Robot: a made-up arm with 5 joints.
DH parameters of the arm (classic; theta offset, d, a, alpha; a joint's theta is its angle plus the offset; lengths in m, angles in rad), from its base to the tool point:
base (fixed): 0.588 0 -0.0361 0
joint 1: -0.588 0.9 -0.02 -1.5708
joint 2: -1.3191 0 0.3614 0
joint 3: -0.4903 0 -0.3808 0
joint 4: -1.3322 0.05 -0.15 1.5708
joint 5: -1.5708 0.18 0 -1.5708
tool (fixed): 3.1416 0 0 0
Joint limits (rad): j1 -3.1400..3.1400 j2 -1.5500..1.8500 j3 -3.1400..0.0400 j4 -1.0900..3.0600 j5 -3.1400..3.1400
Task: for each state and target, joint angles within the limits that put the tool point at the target. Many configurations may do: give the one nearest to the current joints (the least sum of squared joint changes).
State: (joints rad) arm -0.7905 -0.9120 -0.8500 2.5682 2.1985
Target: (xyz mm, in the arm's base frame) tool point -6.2 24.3 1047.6
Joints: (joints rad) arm -0.6076 -1.0484 -0.5784 2.7237 2.1985
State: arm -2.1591 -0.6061 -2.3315 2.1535 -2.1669
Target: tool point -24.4 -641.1 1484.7
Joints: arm -1.6423 0.2164 -2.4249 1.4627 -2.1669
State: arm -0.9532 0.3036 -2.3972 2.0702 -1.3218
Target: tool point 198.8 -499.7 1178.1
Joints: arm -1.2199 0.2698 -2.1403 2.3845 -1.3218
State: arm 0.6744 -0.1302 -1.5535 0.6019 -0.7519
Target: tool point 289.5 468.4 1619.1
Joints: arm 0.9057 0.0727 -2.0537 0.4296 -0.7519
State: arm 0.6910 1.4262 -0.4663 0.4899 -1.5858
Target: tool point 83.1 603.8 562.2
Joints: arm 1.3124 0.8155 -1.0817 0.2587 -1.5858
